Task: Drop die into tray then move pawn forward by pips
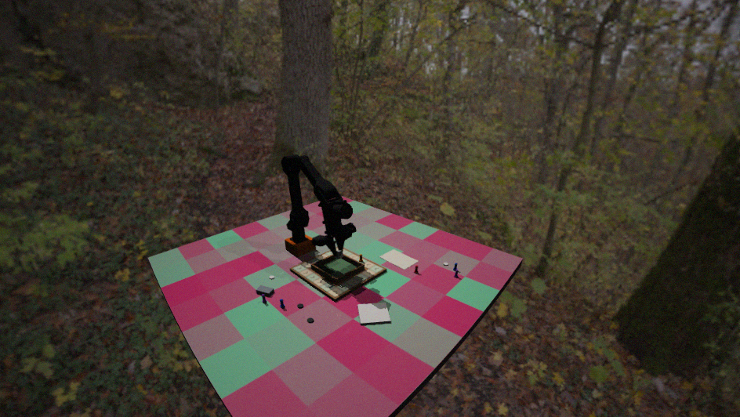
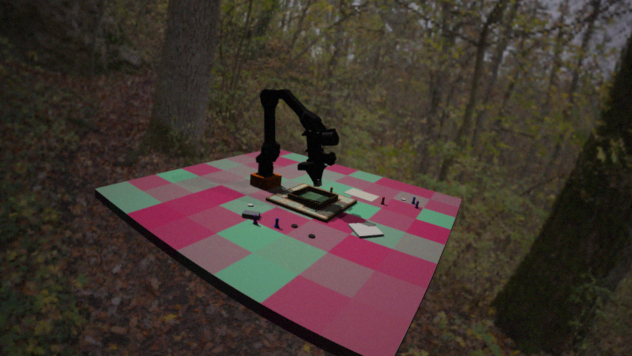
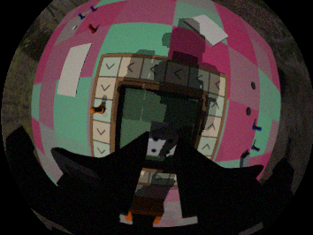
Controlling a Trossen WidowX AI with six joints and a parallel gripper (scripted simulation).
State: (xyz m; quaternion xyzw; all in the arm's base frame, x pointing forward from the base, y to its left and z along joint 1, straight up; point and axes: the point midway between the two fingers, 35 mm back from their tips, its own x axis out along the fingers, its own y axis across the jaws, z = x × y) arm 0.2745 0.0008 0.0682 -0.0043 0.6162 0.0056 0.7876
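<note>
Right now the orange pawn is 120 mm to the left of my gripper tip, 60 mm below it and 10 mm ahead of it. The rest, counted from my gripper tip: card 260 mm to the left, 100 mm ahead, 80 mm below; then red pawn 220 mm to the left, 220 mm ahead, 70 mm below; then die right at my gripper tip.
</note>
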